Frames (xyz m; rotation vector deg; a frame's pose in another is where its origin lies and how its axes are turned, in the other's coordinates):
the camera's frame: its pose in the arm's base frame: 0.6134 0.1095 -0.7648 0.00 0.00 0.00
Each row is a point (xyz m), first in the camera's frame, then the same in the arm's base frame.
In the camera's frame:
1: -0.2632 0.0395 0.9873
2: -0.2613 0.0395 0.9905
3: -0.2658 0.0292 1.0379
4: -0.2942 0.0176 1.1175
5: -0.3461 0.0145 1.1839
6: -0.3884 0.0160 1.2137
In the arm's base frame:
1: 0.3502 0.1490 0.2225
2: 0.3521 0.1490 0.2257
3: 0.3476 0.1387 0.2731
4: 0.3192 0.1271 0.3527
5: 0.2673 0.1240 0.4191
6: 0.2250 0.1255 0.4489

